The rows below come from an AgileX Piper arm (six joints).
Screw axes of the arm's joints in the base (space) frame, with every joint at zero. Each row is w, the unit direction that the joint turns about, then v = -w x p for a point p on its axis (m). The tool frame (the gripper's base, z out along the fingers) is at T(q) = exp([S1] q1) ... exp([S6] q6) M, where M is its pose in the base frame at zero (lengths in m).
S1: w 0 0 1 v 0.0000 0.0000 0.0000
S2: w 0 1 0 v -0.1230 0.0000 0.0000
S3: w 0 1 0 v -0.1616 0.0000 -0.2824
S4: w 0.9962 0 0.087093 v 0.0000 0.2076 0.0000
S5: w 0 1 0 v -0.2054 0.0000 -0.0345
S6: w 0.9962 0 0.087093 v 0.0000 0.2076 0.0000
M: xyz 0.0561 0.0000 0.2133 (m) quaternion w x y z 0.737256 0 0.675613 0
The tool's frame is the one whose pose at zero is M.
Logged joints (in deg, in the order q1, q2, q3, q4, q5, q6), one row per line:
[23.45 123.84 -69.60 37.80 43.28 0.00]
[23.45 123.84 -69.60 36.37 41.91 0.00]
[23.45 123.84 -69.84 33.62 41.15 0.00]
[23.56 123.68 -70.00 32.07 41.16 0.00]
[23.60 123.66 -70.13 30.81 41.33 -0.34]
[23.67 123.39 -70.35 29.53 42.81 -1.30]
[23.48 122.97 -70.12 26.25 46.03 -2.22]
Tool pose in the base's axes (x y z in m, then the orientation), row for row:
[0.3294 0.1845 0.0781 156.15 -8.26 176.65]
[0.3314 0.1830 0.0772 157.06 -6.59 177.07]
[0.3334 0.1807 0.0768 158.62 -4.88 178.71]
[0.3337 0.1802 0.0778 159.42 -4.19 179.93]
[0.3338 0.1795 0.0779 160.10 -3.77 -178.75]
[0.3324 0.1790 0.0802 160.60 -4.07 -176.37]
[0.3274 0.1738 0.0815 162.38 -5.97 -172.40]
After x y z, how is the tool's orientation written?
As angles about the fixed x, y, z axes (roll, pitch, yaw), in degrees.
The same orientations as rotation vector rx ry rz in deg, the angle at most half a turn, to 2 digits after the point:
[-7.51 -168.65 -35.99]
[-6.35 -170.48 -34.85]
[-3.33 -172.35 -32.62]
[-1.26 -173.06 -31.42]
[0.89 -173.43 -30.36]
[4.43 -172.85 -29.35]
[9.95 -170.72 -25.85]

